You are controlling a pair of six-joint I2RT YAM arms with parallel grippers.
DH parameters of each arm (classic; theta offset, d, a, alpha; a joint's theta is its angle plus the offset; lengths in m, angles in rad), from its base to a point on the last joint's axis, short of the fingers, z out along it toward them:
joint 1: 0 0.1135 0.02 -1.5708
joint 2: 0 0 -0.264 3.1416
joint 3: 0.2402 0 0.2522 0
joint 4: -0.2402 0 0.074 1.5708
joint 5: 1.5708 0 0 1.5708
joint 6: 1.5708 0.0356 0 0
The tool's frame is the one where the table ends.
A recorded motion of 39 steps. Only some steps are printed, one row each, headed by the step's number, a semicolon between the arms.
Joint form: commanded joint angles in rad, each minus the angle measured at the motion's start. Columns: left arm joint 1, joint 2, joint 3, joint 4, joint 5, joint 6; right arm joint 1, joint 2, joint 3, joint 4, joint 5, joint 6.
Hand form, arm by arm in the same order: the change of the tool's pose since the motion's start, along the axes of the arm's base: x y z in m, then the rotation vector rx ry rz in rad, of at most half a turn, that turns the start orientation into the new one. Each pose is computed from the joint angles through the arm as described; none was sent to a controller.
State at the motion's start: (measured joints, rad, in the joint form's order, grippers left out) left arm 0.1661 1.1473 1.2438 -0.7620 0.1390 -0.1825; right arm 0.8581 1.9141 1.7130 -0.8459 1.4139 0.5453
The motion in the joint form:
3: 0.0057 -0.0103 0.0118 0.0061 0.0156 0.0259; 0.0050 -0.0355 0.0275 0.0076 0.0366 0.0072
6: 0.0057 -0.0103 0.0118 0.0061 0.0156 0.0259; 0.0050 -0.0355 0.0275 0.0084 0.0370 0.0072
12: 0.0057 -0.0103 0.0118 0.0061 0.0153 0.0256; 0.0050 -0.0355 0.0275 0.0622 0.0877 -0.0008
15: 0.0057 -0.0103 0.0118 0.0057 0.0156 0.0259; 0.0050 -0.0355 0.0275 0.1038 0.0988 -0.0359
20: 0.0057 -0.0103 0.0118 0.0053 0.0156 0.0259; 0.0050 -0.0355 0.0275 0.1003 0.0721 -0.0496
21: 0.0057 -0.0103 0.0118 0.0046 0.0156 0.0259; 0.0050 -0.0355 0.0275 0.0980 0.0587 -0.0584
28: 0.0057 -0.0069 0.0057 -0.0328 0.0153 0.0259; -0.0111 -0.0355 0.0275 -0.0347 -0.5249 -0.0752
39: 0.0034 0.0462 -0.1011 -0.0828 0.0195 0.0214; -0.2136 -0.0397 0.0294 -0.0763 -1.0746 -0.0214
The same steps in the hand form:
3: -0.0026 0.0003 0.0066 0.0161 -0.0297 -0.0222; -0.0051 -0.0032 0.0229 0.0390 -0.0738 -0.0153
6: -0.0026 0.0003 0.0066 0.0161 -0.0297 -0.0222; -0.0051 -0.0032 0.0229 0.0394 -0.0746 -0.0155
12: -0.0026 0.0004 0.0066 0.0161 -0.0297 -0.0218; -0.0035 -0.0015 0.0268 0.0466 -0.1365 -0.0435
15: -0.0027 0.0003 0.0066 0.0161 -0.0293 -0.0222; -0.0020 0.0002 0.0291 0.0449 -0.1486 -0.0482
20: -0.0027 0.0003 0.0065 0.0160 -0.0289 -0.0222; -0.0018 0.0005 0.0282 0.0455 -0.1219 -0.0311
21: -0.0027 0.0003 0.0065 0.0159 -0.0282 -0.0222; -0.0017 0.0007 0.0277 0.0439 -0.1070 -0.0222
28: -0.0042 0.0001 0.0006 0.0075 0.0179 -0.0223; -0.0020 0.0023 0.0056 0.2544 0.3547 0.2845
39: 0.0031 0.0006 -0.0488 -0.0366 0.2239 -0.0254; 0.0405 -0.0476 -0.0039 0.6547 0.6437 0.3484

